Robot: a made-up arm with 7 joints.
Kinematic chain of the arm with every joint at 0, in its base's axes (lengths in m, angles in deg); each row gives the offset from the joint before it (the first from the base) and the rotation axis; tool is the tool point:
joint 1: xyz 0 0 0.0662 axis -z
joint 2: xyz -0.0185 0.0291 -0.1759 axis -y
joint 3: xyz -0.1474 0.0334 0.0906 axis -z
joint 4: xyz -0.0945 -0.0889 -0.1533 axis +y
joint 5: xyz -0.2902 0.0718 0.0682 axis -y
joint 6: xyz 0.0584 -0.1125 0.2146 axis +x
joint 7: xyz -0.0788 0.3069 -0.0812 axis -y
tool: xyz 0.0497 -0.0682 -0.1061
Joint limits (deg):
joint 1: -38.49..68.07
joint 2: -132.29..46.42
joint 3: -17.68..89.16
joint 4: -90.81..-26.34
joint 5: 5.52..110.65
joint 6: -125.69..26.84
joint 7: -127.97..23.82
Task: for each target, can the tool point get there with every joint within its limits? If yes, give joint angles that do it. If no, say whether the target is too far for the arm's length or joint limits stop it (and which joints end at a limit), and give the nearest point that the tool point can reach.
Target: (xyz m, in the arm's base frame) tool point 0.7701 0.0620 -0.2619
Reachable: no: joint limits stop it (at a limit: joint 1, joint 2, joint 3, joint 6) | nearest point 0.6988 0.1140 -0.3152 | short by 0.103 m
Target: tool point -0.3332 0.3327 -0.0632
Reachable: yes | joints 17.03 -44.71 49.66 -44.10 99.63 -36.36 -79.82
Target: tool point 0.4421 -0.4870 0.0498
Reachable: no: joint limits stop it (at a limit: joint 2, joint 3, joint 4, joint 5, joint 6) | nearest point 0.3555 -0.3916 0.2000 | short by 0.198 m
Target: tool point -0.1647 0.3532 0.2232
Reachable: yes | joints 50.22 -75.12 10.41 -35.96 91.19 -35.76 -90.53
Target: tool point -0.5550 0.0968 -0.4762
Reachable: yes | joints 30.68 24.96 15.79 -37.50 13.45 -110.20 8.44
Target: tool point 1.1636 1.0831 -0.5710
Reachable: no: too far | nearest point 0.5380 0.5830 -0.3784 | short by 0.824 m
